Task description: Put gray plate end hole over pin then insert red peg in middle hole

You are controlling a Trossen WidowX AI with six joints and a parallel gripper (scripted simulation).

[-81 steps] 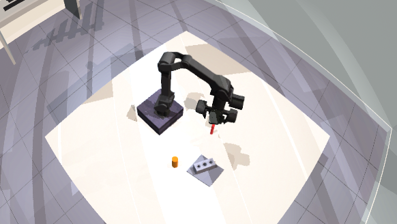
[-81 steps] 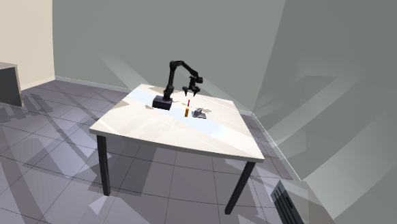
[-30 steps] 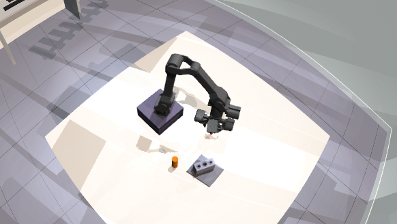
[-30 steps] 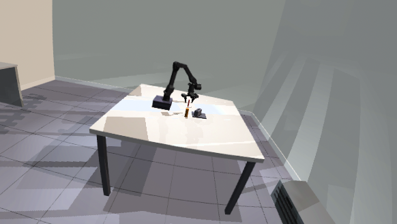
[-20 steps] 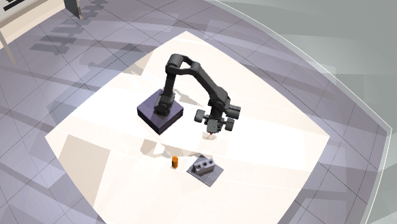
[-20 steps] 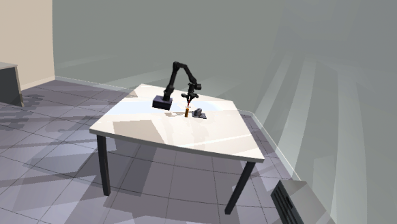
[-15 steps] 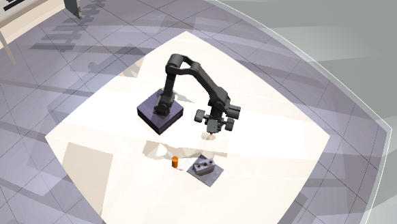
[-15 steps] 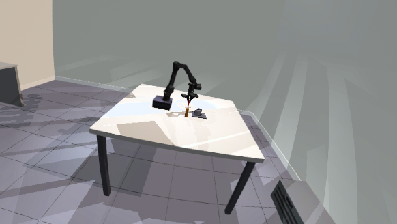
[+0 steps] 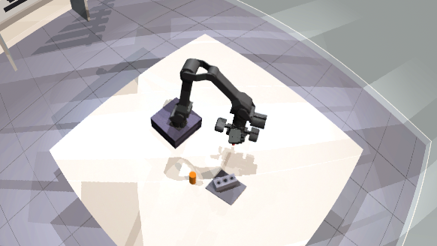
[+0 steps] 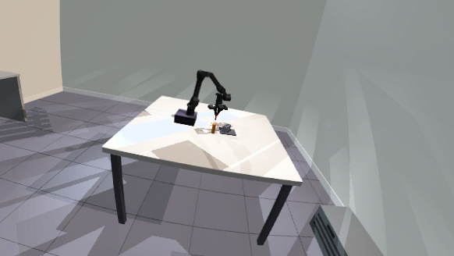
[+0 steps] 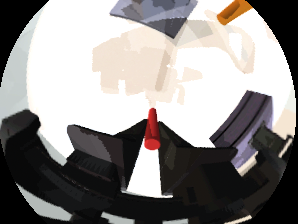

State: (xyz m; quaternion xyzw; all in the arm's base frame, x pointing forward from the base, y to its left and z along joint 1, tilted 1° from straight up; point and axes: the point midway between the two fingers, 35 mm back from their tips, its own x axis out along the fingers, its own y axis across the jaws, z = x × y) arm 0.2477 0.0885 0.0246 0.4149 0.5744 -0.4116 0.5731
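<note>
The gray plate is 8 cm ahead of my gripper tip, 19 cm to the right of it and 1 cm below it. Round my gripper tip: orange cylinder (4 cm behind, 26 cm to the right, 2 cm below); red peg (right at my gripper tip); base (10 cm ahead, 18 cm to the right, 5 cm below).
</note>
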